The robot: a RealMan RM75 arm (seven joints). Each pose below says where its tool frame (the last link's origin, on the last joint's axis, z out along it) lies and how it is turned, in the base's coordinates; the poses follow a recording.
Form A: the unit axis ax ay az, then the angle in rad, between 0 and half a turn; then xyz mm.
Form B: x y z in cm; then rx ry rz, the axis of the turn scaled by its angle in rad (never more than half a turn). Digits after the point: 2 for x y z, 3 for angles.
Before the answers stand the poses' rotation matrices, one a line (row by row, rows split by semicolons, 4 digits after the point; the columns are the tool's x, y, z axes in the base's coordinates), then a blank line. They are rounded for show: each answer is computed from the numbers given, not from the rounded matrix.
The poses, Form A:
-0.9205 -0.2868 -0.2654 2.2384 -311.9 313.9 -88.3
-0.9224 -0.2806 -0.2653 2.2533 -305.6 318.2 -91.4
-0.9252 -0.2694 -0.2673 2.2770 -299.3 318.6 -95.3
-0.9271 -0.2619 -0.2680 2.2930 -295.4 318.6 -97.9
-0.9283 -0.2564 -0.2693 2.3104 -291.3 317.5 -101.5
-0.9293 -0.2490 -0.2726 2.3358 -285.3 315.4 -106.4
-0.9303 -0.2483 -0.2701 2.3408 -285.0 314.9 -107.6
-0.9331 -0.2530 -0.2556 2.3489 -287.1 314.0 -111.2
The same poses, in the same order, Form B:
0.7528 0.6359 0.1703; 0.2190 -0.4859 0.8461; 0.6208 -0.5996 -0.5051
0.7568 0.6280 0.1813; 0.2162 -0.5023 0.8372; 0.6168 -0.5944 -0.5160
0.7625 0.6144 0.2028; 0.2076 -0.5293 0.8227; 0.6128 -0.5852 -0.5311
0.7667 0.6044 0.2162; 0.2022 -0.5471 0.8123; 0.6093 -0.5791 -0.5417
0.7685 0.5974 0.2291; 0.1995 -0.5639 0.8014; 0.6079 -0.5702 -0.5526
0.7693 0.5883 0.2492; 0.1950 -0.5876 0.7853; 0.6084 -0.5555 -0.5668
0.7717 0.5857 0.2479; 0.1979 -0.5916 0.7816; 0.6044 -0.5541 -0.5724
0.7799 0.5838 0.2257; 0.2197 -0.5930 0.7746; 0.5861 -0.5545 -0.5907

-31.19 31.39 -8.83 -2.060 -0.642 -0.594
-30.56 31.82 -9.14 -2.079 -0.632 -0.598
-29.93 31.86 -9.53 -2.107 -0.613 -0.609
-29.54 31.86 -9.79 -2.126 -0.601 -0.615
-29.13 31.75 -10.15 -2.145 -0.592 -0.622
-28.53 31.54 -10.64 -2.171 -0.582 -0.637
-28.50 31.49 -10.76 -2.178 -0.581 -0.632
-28.71 31.40 -11.12 -2.192 -0.594 -0.600

